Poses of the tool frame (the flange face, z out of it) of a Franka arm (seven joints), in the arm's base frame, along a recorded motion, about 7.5 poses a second.
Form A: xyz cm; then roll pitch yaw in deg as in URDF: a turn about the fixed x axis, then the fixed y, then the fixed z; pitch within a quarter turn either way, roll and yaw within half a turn.
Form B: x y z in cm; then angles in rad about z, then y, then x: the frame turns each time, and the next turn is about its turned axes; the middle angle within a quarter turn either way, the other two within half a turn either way. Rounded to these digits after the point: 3 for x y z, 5 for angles.
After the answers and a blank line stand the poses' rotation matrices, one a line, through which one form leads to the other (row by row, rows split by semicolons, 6 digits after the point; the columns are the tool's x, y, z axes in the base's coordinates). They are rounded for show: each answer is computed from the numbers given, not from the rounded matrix.
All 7 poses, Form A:
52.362, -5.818, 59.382, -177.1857, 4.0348, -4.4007
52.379, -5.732, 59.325, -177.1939, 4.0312, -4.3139
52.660, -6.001, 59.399, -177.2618, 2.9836, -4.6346
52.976, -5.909, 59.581, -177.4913, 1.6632, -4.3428
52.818, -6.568, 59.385, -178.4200, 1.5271, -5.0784
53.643, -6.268, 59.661, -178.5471, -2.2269, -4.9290
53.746, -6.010, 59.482, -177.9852, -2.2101, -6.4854
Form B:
52.362, -5.818, 59.382, -0.07681, 0.07042, -3.09247
52.379, -5.732, 59.325, -0.07529, 0.07036, -3.09262
52.660, -6.001, 59.399, -0.08089, 0.05207, -3.09380
52.976, -5.909, 59.581, -0.07580, 0.02903, -3.09781
52.818, -6.568, 59.385, -0.08863, 0.02665, -3.11402
53.643, -6.268, 59.661, -0.08603, -0.03887, -3.11623
53.746, -6.010, 59.482, -0.11319, -0.03857, -3.10643

0.994581 -0.080083 -0.066303; -0.076541 -0.995584 0.054347; -0.070362 -0.048977 -0.996318
0.994700 -0.078562 -0.066334; -0.075035 -0.995712 0.054099; -0.070300 -0.048835 -0.996330
0.995379 -0.083187 -0.047961; -0.080691 -0.995391 0.051817; -0.052050 -0.047708 -0.997504
0.996709 -0.076918 -0.025599; -0.075692 -0.996077 0.045841; -0.029024 -0.043753 -0.998621
0.995721 -0.089217 -0.024094; -0.088487 -0.995631 0.029823; -0.026650 -0.027563 -0.999265
0.995550 -0.084912 0.040879; -0.085856 -0.996066 0.021924; 0.038857 -0.025336 -0.998924
0.992862 -0.111533 0.042265; -0.112866 -0.993140 0.030580; 0.038564 -0.035131 -0.998638

